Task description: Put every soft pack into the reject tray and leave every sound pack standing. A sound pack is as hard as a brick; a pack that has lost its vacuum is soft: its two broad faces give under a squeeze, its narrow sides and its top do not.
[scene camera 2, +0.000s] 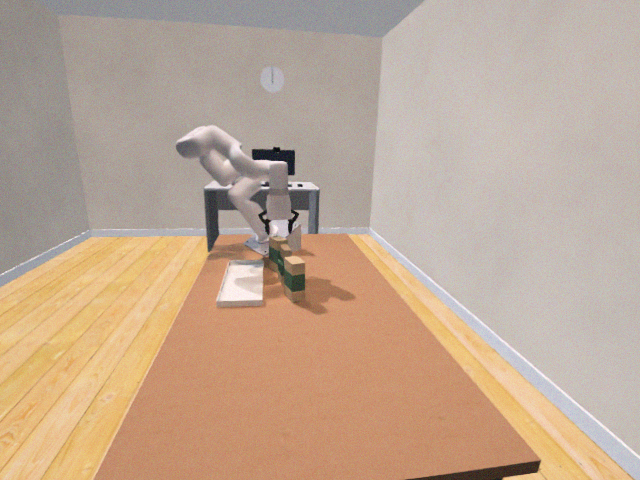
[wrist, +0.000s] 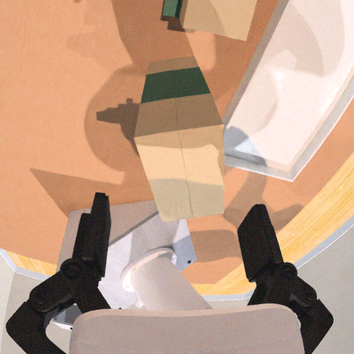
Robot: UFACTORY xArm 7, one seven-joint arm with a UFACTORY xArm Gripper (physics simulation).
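Places are measured from the arm's base along level axes (x ahead, y left, z up), in millimetres.
Pixels of known places: gripper, fingertip midpoint: (scene camera 2: 278,233); arm's base at its link origin: (scene camera 2: 267,234).
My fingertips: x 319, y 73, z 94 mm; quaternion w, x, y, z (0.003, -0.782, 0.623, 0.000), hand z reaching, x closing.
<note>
For each thing: its middle in the pictures, then the offset to it from my fingertips. Level surfaces: height alone.
- front pack at the middle of its body: (scene camera 2: 291,273) dx +281, dy +56, dz -70 mm
- middle pack at the middle of its body: (scene camera 2: 286,249) dx +133, dy +34, dz -30 mm
- white reject tray at the middle of its body: (scene camera 2: 243,279) dx +148, dy -131, dz -150 mm
- table at its surface level: dz -161 mm
Several tan packs with green bands stand in a row on the brown table. The nearest pack in the wrist view (wrist: 179,150) stands upright, its tan top towards the camera; it is the rear pack in the scene view (scene camera 2: 274,253). Another pack (wrist: 220,17) is cut off by the top edge of the wrist view. The front pack (scene camera 2: 294,280) stands upright and partly hides a middle pack (scene camera 2: 285,249). My gripper (scene camera 2: 279,231) (wrist: 180,213) is open and empty, its fingers spread wide, near the rear pack. The white reject tray (scene camera 2: 240,303) (wrist: 257,170) lies beside the row; no pack shows in it.
The robot's base plate (wrist: 187,247) is behind the rear pack. A pale upright panel (scene camera 2: 295,238) stands close to the gripper. A desk (scene camera 2: 210,206) with a monitor (scene camera 2: 288,161) stands beyond the table (scene camera 2: 310,372).
</note>
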